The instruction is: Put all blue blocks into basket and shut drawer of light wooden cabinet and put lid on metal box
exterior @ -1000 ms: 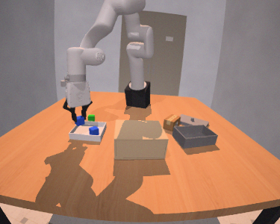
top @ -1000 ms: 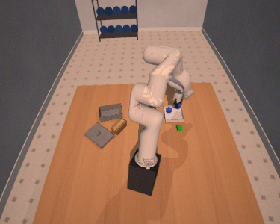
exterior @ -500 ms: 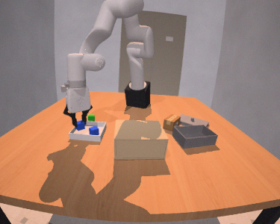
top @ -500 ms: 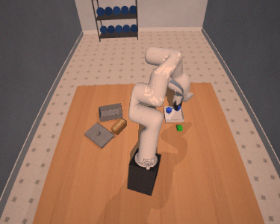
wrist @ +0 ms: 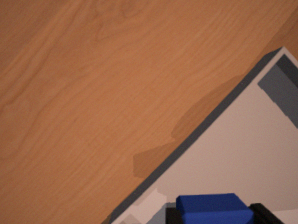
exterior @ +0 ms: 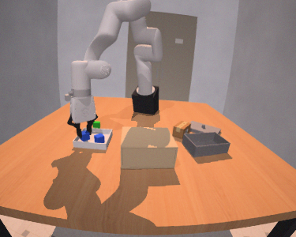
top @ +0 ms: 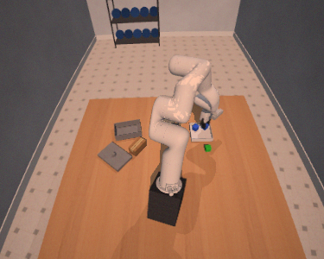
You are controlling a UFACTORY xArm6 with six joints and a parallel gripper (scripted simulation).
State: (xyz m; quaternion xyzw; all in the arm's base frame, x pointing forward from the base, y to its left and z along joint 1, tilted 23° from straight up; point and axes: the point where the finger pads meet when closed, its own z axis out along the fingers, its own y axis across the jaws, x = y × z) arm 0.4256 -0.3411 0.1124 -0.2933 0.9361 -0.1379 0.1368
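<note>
Now: hand 5 cm above the white basket, 4 cm to the right of it and 2 cm past it. Round my hand: green block 17 cm behind, 4 cm to the left, 4 cm below; then drawer 25 cm to the left, 10 cm ahead, 2 cm below; then light wooden cabinet 24 cm to the left, 12 cm ahead, 2 cm below.
</note>
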